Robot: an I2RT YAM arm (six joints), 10 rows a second.
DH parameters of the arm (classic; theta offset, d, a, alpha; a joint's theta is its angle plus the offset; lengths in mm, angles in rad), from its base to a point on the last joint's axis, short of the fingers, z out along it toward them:
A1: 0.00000 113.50 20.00 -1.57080
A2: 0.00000 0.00 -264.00 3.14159
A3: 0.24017 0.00 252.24 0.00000
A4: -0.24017 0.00 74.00 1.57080
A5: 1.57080 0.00 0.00 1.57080
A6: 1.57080 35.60 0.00 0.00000
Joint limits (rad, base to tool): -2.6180..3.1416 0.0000..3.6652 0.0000..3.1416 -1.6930..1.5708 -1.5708..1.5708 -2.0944..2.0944
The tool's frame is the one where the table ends.
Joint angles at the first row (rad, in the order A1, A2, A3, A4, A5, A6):
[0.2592 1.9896 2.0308 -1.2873 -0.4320 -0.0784]
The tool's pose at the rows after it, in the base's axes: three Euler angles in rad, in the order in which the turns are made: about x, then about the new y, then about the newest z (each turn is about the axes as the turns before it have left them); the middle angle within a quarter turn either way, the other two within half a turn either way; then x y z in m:
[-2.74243 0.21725 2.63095 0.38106 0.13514 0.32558]
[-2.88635 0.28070 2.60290 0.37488 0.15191 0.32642]
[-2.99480 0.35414 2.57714 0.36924 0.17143 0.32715]
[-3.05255 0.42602 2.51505 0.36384 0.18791 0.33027]
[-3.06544 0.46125 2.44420 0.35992 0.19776 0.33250]
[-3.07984 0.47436 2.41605 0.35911 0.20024 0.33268]
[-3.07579 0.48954 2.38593 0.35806 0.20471 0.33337]
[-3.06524 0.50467 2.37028 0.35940 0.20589 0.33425]
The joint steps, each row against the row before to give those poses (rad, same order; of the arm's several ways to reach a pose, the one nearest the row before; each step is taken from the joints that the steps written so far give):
[0.0557 -0.0057 0.0023 0.0115 0.1335 -0.0210]
[0.0591 -0.0046 -0.0001 0.0080 0.1736 -0.0065]
[0.0626 0.0000 0.0001 0.0248 0.1472 0.0001]
[0.0507 -0.0038 -0.0001 0.0328 0.1000 -0.0401]
[0.0290 -0.0031 0.0001 0.0191 0.0389 -0.0534]
[0.0080 0.0004 0.0000 0.0045 0.0210 -0.0282]
[0.0115 0.0000 0.0000 0.0134 0.0091 -0.0207]
[0.0007 0.0000 0.0000 0.0179 -0.0004 -0.0133]

